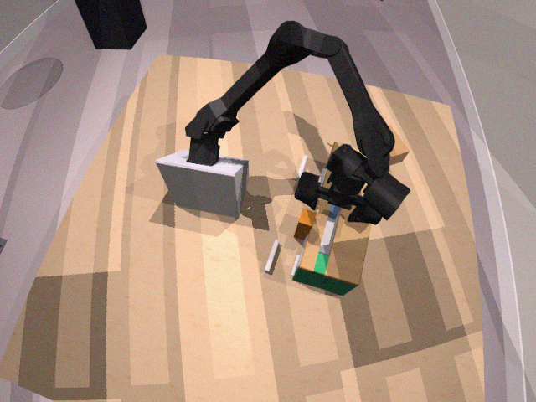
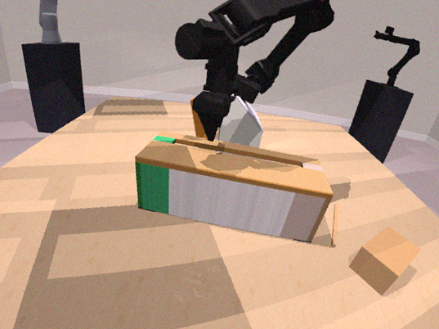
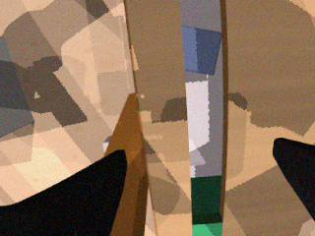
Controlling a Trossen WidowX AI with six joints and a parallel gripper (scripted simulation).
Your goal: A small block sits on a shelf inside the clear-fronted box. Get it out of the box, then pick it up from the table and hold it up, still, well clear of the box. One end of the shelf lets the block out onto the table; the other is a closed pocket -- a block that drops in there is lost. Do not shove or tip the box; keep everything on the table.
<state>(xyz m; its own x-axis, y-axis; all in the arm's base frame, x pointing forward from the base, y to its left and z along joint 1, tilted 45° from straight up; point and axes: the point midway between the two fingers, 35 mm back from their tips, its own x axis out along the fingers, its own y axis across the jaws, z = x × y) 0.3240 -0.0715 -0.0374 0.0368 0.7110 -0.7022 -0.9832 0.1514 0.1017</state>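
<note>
My gripper tip is now 1 cm short of the wooden box, 6 cm to the right of it and 10 cm above it. Also, from my gripper tip: blue block: 2 cm ahead, 5 cm to the left, 7 cm below; orange bar: 6 cm behind, 2 cm to the right, 5 cm below.
</note>
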